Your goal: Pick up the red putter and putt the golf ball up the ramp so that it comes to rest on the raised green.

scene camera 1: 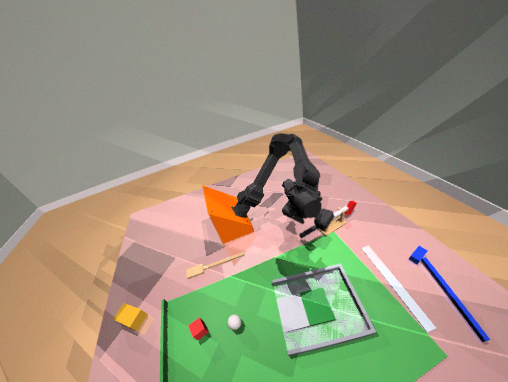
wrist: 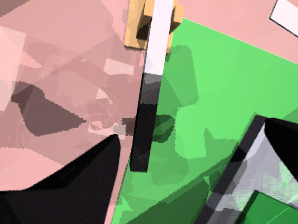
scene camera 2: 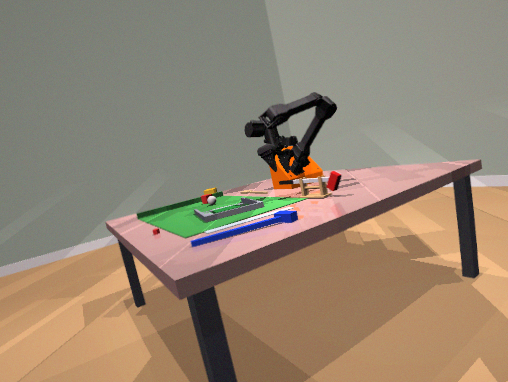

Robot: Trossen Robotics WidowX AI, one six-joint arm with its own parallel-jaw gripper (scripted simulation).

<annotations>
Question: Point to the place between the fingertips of my gripper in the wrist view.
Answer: At 190,133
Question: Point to a blue putter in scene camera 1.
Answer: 417,256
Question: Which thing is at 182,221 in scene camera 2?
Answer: A green mat.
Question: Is my gripper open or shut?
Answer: Open.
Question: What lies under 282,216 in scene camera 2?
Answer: A blue putter.
</annotations>
